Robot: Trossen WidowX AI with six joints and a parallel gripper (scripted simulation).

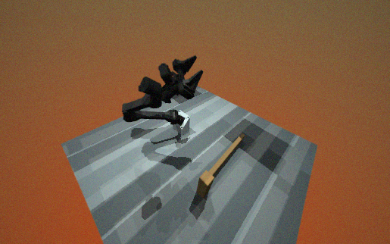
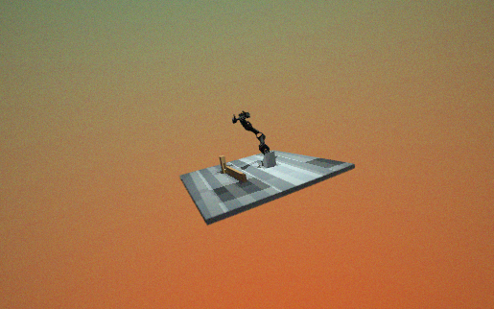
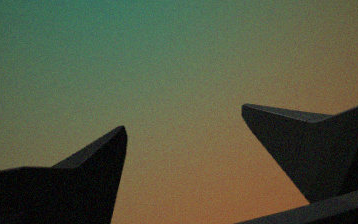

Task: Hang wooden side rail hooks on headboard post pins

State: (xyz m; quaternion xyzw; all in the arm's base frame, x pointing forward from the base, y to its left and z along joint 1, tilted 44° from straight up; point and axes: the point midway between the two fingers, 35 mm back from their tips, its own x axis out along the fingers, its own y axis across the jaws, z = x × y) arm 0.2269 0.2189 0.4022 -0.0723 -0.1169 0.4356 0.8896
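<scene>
Now: gripper tip 200 mm short of the headboard post, 140 mm to the left of it and 500 mm above it.
</scene>
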